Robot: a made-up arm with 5 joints.
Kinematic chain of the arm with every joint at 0, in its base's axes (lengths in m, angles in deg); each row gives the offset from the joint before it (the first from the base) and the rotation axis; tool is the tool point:
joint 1: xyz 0 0 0.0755 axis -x
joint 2: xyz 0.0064 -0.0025 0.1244 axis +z
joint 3: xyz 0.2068 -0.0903 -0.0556 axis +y
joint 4: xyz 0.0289 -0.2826 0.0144 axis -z
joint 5: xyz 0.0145 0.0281 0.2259 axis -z
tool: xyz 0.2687 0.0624 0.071
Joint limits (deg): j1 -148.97..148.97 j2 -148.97..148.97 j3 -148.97..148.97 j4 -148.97..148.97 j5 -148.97..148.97
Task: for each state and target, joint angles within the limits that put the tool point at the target. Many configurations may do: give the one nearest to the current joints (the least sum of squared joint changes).
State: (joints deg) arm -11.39 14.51 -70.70 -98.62 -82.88
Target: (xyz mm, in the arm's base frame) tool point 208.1 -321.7 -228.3
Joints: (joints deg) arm -19.27 42.09 -86.69 -98.69 -83.00
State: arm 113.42 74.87 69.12 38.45 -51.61
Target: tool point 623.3 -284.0 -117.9
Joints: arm 118.89 55.47 72.43 48.75 -42.38
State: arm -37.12 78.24 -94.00 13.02 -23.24
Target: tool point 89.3 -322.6 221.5
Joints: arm -32.91 60.38 -94.47 4.14 -31.92
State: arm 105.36 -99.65 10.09 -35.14 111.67
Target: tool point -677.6 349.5 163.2
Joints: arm 105.09 -124.70 12.71 -55.59 94.15
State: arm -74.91 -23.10 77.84 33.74 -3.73
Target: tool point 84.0 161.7 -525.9
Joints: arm -72.80 -43.17 106.07 22.12 -13.85
